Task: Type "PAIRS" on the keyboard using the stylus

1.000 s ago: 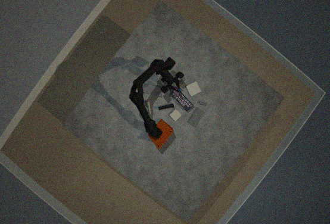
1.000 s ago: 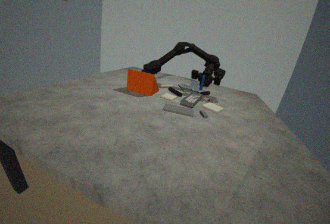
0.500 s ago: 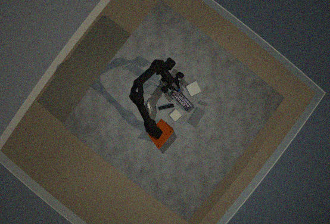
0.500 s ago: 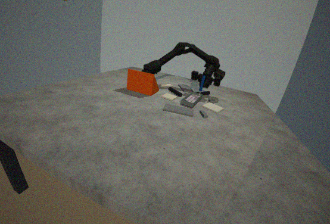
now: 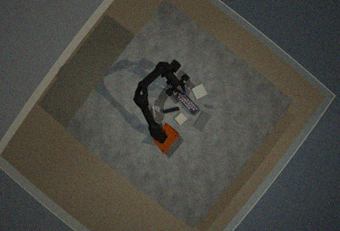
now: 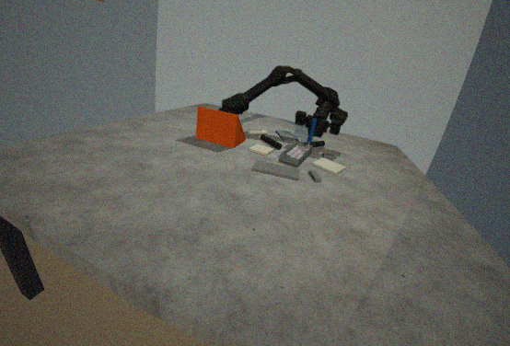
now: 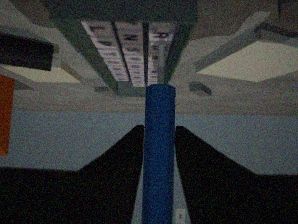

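My gripper tip is 90 mm to the left of the white pad, 80 mm short of it and 70 mm above it. Round my gripper tip: blue stylus (10 mm below); cream pad (170 mm behind, 90 mm to the right, 70 mm below).
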